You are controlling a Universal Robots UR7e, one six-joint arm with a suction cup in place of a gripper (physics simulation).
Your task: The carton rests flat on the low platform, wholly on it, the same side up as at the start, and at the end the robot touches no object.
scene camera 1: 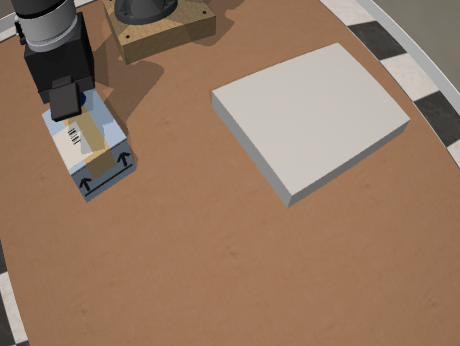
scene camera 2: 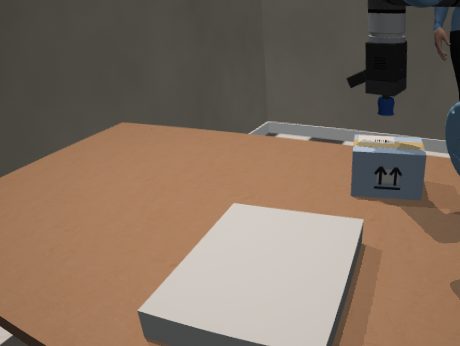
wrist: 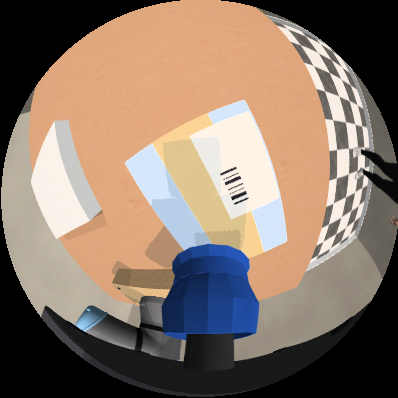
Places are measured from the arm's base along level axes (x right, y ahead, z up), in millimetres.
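Pixels of known places: hand at its tool point: (scene camera 2: 385,113) (wrist: 210,271); arm's base at its link origin: (scene camera 1: 145,6).
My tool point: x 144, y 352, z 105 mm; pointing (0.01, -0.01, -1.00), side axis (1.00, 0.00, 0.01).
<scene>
For each thing: its top centre in the pictures, then the offset to it from my tool point. Level surfaces: height alone.
- light-blue carton at its top centre: (wrist: 220,209) (scene camera 1: 80,124) (scene camera 2: 388,144) dx +10, dy -7, dz -70 mm
- low grey-white platform at its top centre: (scene camera 2: 267,261) (scene camera 1: 321,103) (wrist: 47,194) dx -417, dy +19, dz -124 mm
- brown table at its surface level: dz -171 mm
The light-blue carton (scene camera 1: 102,112) (scene camera 2: 362,172) (wrist: 267,167) stands on the table, upright, with tan tape and a barcode label on top and two up-arrows on a side. The low grey-white platform (scene camera 1: 310,115) (scene camera 2: 270,270) (wrist: 57,185) lies flat, apart from the carton, with nothing on it. My gripper, a blue suction cup (scene camera 1: 83,99) (scene camera 2: 386,113) (wrist: 210,252), is open and holds nothing. It hangs a short gap above the carton in the scene camera 2 view. In the scene camera 1 view the wrist housing hides most of the cup and the carton's far corner.
The wooden block (scene camera 1: 170,44) (wrist: 142,276) under the robot's base stands behind, between carton and platform in the scene camera 1 view. The brown table (scene camera 1: 225,260) (scene camera 2: 125,200) (wrist: 150,65) carries everything. A person (scene camera 2: 441,42) shows at the right edge beyond the table.
</scene>
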